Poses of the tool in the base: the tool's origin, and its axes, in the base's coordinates. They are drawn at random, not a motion.
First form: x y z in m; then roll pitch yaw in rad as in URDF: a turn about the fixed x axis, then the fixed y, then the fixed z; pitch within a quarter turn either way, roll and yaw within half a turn.
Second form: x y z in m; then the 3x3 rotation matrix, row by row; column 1 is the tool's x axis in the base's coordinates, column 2 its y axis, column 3 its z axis. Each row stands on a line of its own. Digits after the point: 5 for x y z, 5 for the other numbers.
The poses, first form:
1: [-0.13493, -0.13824, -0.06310, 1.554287, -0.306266, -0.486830]
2: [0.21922, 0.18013, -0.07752, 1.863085, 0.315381, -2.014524]
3: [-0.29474, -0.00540, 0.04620, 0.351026, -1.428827, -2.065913]
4: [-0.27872, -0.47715, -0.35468, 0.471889, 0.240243, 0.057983]
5: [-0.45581, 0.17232, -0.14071, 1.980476, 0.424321, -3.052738]
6: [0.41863, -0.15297, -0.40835, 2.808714, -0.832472, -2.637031]
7: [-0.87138, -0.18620, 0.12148, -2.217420, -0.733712, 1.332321]
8: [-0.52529, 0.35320, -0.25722, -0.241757, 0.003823, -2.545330]
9: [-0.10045, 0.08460, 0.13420, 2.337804, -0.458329, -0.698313]
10: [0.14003, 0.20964, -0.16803, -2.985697, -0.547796, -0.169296]
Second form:
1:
-0.13493, -0.13824, -0.06310
0.84269, -0.25871, -0.47216
-0.44606, 0.15562, -0.88137
0.30150, 0.95334, 0.01574

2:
0.21922, 0.18013, -0.07752
-0.40813, -0.38775, -0.82648
-0.85861, -0.14456, 0.49182
-0.31018, 0.91036, -0.27393

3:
-0.29474, -0.00540, 0.04620
-0.06723, 0.98799, 0.13910
-0.12450, -0.14664, 0.98132
0.98994, 0.04865, 0.13286

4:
-0.27872, -0.47715, -0.35468
0.96965, 0.05636, 0.23792
0.05629, 0.89548, -0.44152
-0.23794, 0.44151, 0.86513

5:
-0.45581, 0.17232, -0.14071
-0.90772, -0.41149, 0.08195
-0.08087, 0.36323, 0.92818
-0.41170, 0.83591, -0.36299

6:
0.41863, -0.15297, -0.40835
-0.58918, -0.24533, -0.76986
-0.32537, 0.94416, -0.05187
0.73960, 0.21993, -0.63610

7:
-0.87138, -0.18620, 0.12148
0.17544, 0.71169, -0.68023
0.72168, 0.37700, 0.58057
0.66963, -0.59276, -0.44747

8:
-0.52529, 0.35320, -0.25722
-0.82743, 0.54598, 0.13137
-0.56155, -0.80286, -0.20018
-0.00382, -0.23941, 0.97091

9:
-0.10045, 0.08460, 0.13420
0.68688, -0.69017, -0.22772
-0.57657, -0.32673, -0.74887
0.44245, 0.64568, -0.62236

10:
0.14003, 0.20964, -0.16803
0.84147, -0.08674, 0.53330
-0.14383, -0.98737, 0.06636
0.52081, -0.13255, -0.84332

